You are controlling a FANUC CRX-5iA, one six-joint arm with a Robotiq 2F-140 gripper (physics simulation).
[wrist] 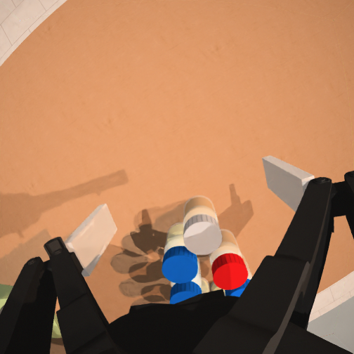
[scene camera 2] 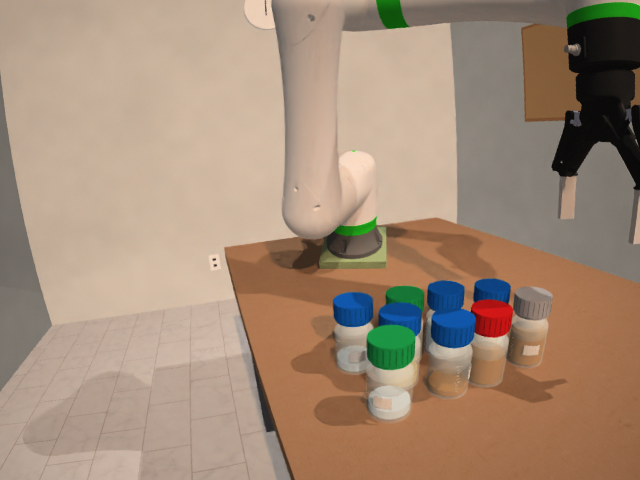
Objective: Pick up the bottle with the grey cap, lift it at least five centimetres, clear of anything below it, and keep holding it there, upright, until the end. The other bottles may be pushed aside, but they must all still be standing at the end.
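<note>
You'd see the gripper (scene camera 2: 597, 228) here, and it's in the wrist view too (wrist: 185, 195). There's a red-capped bottle (scene camera 2: 490, 344), which the wrist view shows as well (wrist: 228, 269). There's also a blue-capped bottle (scene camera 2: 494, 289) and a blue-capped bottle (scene camera 2: 408, 315), plus a green-capped bottle (scene camera 2: 390, 348) and a green-capped bottle (scene camera 2: 405, 294).
</note>
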